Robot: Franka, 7 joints.
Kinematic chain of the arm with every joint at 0, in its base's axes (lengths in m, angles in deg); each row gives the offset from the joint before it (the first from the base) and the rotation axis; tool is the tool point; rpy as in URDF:
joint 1: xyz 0 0 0.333 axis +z
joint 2: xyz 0 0 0 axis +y
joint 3: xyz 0 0 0.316 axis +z
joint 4: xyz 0.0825 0 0 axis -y
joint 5: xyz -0.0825 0 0.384 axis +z
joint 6: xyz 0 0 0 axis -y
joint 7: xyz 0.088 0 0 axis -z
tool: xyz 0 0 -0.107 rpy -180 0 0
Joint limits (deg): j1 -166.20..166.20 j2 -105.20..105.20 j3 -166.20..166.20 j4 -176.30..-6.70 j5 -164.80..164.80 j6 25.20..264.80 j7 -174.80..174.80
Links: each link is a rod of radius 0.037 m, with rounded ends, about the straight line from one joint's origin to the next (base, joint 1, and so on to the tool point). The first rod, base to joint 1, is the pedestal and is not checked.
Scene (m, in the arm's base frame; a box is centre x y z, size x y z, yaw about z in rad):
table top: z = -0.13
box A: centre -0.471 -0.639 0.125 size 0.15 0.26 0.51 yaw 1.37
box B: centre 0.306 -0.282 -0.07 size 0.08 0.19 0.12 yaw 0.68
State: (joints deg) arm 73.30 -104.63 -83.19 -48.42 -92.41 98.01 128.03
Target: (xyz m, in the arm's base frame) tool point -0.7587 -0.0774 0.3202
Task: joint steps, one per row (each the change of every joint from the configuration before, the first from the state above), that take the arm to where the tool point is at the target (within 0.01 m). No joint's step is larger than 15 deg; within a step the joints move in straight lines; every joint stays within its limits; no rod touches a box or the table.
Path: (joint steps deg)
1: 2.82 11.18 11.10 8.34 -5.71 -1.81 -12.27
2: 2.82 11.19 11.10 8.35 -5.70 -1.81 -12.27
3: 2.82 11.18 11.11 8.34 -5.71 -1.80 -12.27
4: 2.82 11.18 11.10 8.35 -5.71 -1.81 -12.28
5: 2.82 11.19 11.10 8.34 -5.70 -1.81 -12.27
6: -13.72 -5.41 -11.14 0.00 2.92 -3.51 10.23
7: -13.71 -5.41 -11.14 0.00 2.93 -3.51 10.22
8: -13.72 -5.41 -11.13 0.00 2.93 -3.52 10.23
9: -13.72 -5.40 -11.14 0.00 2.93 -3.51 10.23
10: -13.71 -5.41 -11.14 0.00 2.93 -3.51 10.22
11: -13.72 -5.41 -11.14 0.00 2.93 -3.52 10.23

